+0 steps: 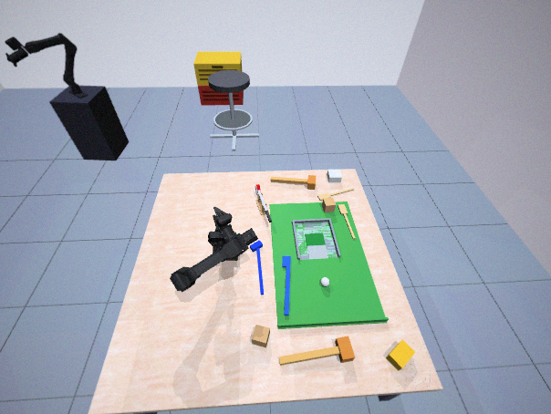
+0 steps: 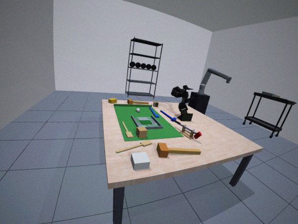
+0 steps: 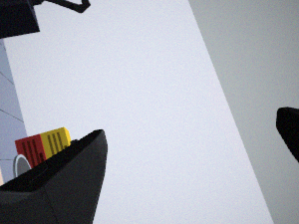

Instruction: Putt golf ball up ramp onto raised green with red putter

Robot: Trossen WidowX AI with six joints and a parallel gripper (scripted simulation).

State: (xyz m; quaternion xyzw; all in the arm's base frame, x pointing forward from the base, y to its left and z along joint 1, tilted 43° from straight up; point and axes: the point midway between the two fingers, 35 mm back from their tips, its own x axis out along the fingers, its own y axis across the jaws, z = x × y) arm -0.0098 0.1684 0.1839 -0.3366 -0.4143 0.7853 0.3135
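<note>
Now: gripper tip 190 mm short of the red putter, 300 mm to the right of it and 250 mm above it. From my gripper tip the other things lie so: wooden rack (190 mm ahead, 320 mm to the left, 270 mm below); white golf ball (520 mm ahead, 170 mm to the right, 280 mm below); green mat (510 mm ahead, 300 mm below).
</note>
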